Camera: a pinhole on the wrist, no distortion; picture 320 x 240 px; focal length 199.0 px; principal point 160.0 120.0 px. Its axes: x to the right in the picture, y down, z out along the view. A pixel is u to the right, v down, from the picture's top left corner.
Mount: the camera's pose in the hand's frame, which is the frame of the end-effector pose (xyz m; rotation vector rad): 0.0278 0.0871 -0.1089 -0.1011 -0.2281 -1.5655
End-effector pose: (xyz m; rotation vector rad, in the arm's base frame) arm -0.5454 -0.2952 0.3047 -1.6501 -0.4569 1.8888
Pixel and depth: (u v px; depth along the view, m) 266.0 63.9 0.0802
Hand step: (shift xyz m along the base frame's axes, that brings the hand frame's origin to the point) 0.0108 -0.0515 -0.0403
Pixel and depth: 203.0 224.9 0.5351
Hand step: -0.4834 0.1531 -0.1784
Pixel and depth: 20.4 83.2 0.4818
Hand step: -0.3751 -0.4253 -0.1884
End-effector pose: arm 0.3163 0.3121 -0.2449 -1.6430 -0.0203 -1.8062
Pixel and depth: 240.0 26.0 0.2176
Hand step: 0.1180 0.0584 -0.0789
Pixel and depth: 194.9 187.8 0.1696
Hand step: 0.1067 -0.0751 0.0371
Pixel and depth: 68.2 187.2 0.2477
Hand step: 0.2261 -0.1837 -0.0010
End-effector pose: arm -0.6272 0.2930 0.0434 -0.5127 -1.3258 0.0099
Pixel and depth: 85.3 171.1 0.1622
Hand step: 0.0284 0.1914 -0.0071
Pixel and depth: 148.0 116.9 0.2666
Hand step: -0.0913 0.1932 -0.0331
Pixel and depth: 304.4 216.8 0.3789
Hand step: -0.2895 0.0785 0.2505
